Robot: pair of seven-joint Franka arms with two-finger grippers.
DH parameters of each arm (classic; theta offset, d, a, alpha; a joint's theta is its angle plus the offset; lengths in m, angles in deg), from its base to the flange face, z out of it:
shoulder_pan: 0 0.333 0 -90
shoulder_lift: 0 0 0 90
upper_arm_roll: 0 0.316 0.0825 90
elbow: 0 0 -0.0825 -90
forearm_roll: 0 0.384 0 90
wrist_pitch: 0 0 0.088 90
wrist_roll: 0 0.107 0 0
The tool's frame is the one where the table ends.
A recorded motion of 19 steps. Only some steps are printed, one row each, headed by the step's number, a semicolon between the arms.
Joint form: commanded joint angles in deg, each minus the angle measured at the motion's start. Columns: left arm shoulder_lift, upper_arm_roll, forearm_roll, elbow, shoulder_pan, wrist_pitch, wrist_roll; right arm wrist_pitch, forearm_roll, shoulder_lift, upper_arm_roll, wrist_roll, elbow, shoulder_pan.
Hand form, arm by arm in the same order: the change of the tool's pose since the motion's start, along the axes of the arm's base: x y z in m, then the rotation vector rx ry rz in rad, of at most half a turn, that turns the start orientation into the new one. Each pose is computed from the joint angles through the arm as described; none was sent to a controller.
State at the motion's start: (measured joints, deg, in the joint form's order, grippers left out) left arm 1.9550 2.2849 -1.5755 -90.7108 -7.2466 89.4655 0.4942; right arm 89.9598 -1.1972 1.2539 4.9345 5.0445 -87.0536 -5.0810
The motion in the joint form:
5: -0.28 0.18 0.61 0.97 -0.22 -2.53 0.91; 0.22 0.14 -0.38 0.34 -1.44 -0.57 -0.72
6: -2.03 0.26 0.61 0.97 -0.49 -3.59 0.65; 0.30 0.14 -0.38 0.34 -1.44 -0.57 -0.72
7: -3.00 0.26 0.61 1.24 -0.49 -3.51 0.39; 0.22 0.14 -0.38 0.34 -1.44 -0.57 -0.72
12: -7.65 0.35 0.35 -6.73 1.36 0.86 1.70; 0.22 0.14 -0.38 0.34 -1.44 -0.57 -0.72
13: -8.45 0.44 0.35 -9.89 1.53 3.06 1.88; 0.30 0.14 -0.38 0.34 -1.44 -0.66 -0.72
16: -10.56 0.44 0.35 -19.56 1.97 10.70 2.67; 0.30 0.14 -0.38 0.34 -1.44 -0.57 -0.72
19: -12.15 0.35 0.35 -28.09 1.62 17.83 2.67; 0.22 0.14 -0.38 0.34 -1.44 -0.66 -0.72
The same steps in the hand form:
5: -0.0055 0.0012 0.0071 0.0113 0.0211 -0.0179; -0.0018 -0.0033 -0.0006 0.0012 -0.0001 0.0186
6: -0.0162 0.0007 0.0224 0.0094 0.0093 -0.0169; -0.0016 -0.0033 -0.0005 0.0012 -0.0015 0.0187
7: -0.0209 0.0013 0.0339 0.0070 -0.0135 -0.0123; -0.0018 -0.0033 -0.0006 0.0012 -0.0001 0.0186
12: -0.0386 0.0212 0.0184 -0.0033 -0.0315 0.0002; -0.0018 -0.0033 -0.0006 0.0012 -0.0001 0.0186
13: -0.0407 0.0239 0.0028 -0.0039 -0.0288 0.0023; -0.0016 -0.0033 -0.0013 0.0012 0.0001 0.0187
16: -0.0484 0.0285 -0.0472 -0.0058 -0.0304 -0.0012; -0.0016 -0.0033 -0.0005 0.0012 -0.0015 0.0187
19: -0.0598 0.0252 -0.0936 -0.0064 -0.0336 -0.0064; -0.0018 -0.0033 -0.0014 0.0013 0.0015 0.0186

